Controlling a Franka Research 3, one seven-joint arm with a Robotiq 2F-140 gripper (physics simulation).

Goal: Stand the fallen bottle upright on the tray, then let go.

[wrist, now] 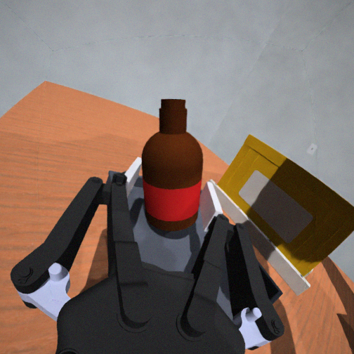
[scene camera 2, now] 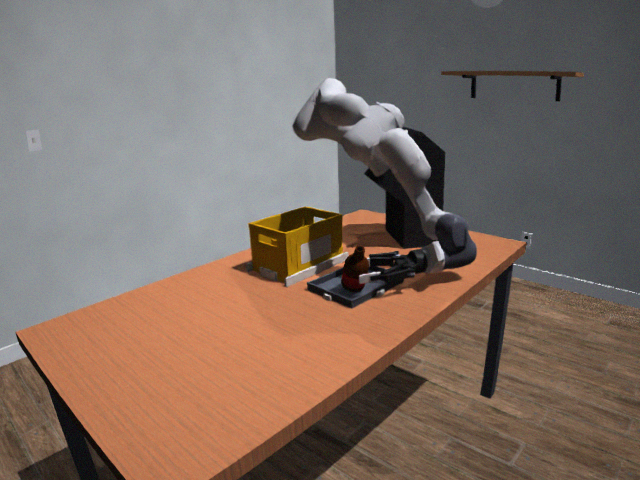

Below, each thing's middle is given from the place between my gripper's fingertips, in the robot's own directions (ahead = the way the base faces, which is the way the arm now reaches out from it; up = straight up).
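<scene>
Counted from my hand: brown bottle [scene camera 2: 356, 264], 1 cm above; white strip [wrist: 290, 275], 10 cm behind, 19 cm to the right, 6 cm below; yellow crate [scene camera 2: 287, 243], 12 cm behind, 29 cm to the right, 1 cm above; grey tray [scene camera 2: 330, 283], 6 cm behind, 2 cm to the right, 6 cm below.
</scene>
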